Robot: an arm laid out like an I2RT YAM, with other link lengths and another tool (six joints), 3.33 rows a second.
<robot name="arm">
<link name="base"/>
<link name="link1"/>
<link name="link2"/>
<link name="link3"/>
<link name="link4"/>
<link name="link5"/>
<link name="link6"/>
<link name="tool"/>
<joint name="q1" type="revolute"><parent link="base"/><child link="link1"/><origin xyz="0 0 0.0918"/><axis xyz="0 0 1"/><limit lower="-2.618" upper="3.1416"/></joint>
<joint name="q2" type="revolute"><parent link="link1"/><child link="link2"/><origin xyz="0.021 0.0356 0.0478"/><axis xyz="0 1 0"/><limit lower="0" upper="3.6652"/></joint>
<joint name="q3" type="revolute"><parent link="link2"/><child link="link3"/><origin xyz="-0.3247 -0.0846 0"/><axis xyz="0 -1 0"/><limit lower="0" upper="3.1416"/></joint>
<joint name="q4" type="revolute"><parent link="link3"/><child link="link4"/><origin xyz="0.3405 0.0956 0.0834"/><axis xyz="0 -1 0"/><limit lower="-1.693" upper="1.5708"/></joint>
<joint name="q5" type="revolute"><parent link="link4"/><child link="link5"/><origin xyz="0.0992 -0.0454 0.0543"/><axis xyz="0 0 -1"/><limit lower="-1.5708" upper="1.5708"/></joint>
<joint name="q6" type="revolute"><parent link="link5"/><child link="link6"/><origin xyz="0.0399 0 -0.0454"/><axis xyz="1 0 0"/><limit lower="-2.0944" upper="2.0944"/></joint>
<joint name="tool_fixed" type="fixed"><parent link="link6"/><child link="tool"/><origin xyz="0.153 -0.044 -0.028" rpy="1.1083 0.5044 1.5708"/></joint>
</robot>
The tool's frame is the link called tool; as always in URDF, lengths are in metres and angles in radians.
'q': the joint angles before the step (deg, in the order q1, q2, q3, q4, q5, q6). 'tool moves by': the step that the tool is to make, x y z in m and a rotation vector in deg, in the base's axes. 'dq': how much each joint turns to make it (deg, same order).
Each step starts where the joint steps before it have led.
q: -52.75 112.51 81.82 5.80 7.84 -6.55
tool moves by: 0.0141 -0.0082 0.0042 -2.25 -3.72 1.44
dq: -0.04 1.42 -0.07 5.42 -1.99 0.90
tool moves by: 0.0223 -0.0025 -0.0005 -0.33 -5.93 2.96
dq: 0.06 1.66 0.00 5.30 -4.22 3.33
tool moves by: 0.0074 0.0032 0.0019 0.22 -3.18 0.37
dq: 0.29 0.02 -0.69 2.42 -0.83 2.53
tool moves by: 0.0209 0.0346 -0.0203 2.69 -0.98 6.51
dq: 1.39 -1.81 -4.60 1.32 -5.59 0.90
